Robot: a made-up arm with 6 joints. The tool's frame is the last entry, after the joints.
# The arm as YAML. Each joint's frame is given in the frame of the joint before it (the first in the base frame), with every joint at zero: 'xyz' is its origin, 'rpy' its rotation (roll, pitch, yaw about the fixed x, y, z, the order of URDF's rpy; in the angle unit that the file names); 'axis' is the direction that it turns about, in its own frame. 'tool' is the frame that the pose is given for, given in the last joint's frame.
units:
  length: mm
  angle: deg
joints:
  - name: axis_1
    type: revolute
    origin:
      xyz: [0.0, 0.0, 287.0]
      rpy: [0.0, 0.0, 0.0]
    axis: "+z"
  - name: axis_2
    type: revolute
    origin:
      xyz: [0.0, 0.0, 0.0]
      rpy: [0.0, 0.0, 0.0]
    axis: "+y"
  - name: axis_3
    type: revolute
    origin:
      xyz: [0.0, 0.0, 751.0]
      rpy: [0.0, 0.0, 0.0]
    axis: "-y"
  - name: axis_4
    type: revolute
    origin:
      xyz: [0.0, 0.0, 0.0]
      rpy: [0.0, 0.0, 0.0]
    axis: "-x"
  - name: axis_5
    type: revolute
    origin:
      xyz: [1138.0, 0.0, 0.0]
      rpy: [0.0, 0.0, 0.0]
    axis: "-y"
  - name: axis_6
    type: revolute
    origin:
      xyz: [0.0, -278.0, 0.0]
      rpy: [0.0, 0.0, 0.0]
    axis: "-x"
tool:
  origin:
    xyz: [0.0, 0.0, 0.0]
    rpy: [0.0, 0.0, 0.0]
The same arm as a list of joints. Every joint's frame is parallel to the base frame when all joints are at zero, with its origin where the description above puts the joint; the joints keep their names.
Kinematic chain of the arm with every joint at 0, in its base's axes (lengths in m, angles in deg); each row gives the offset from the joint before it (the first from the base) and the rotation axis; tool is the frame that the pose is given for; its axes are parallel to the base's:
axis_1: xyz 0.0000 0.0000 0.2870 axis +z
axis_2: xyz 0.0000 0.0000 0.0000 axis +y
axis_3: xyz 0.0000 0.0000 0.7510 axis -y
axis_4: xyz 0.0000 0.0000 0.0000 axis -x
axis_5: xyz 1.1380 0.0000 0.0000 axis -y
axis_6: xyz 0.0000 -0.2780 0.0000 axis -x
tool: xyz 0.0000 0.0000 0.0000

